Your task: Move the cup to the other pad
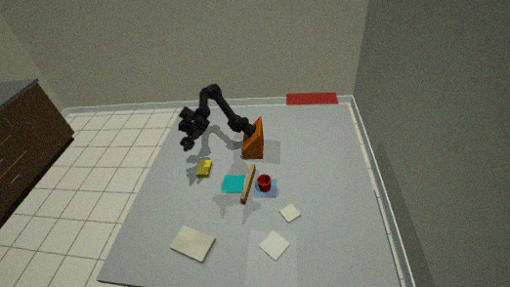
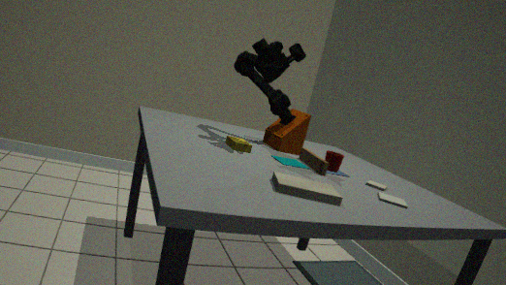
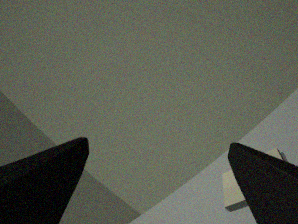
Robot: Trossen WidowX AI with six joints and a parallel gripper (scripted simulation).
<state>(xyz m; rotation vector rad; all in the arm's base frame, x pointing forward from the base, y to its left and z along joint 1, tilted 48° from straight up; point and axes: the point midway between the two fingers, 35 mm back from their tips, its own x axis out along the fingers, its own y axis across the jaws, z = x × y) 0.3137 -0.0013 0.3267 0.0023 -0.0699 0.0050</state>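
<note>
The red cup lies 2 cm behind my gripper tip, 31 cm to the left of it and 33 cm below it. From my gripper tip the other things lie so: yellow block: 17 cm behind, 5 cm to the right, 35 cm below; cyan pad: 6 cm behind, 13 cm to the left, 37 cm below; wooden bar: 4 cm behind, 22 cm to the left, 35 cm below.
</note>
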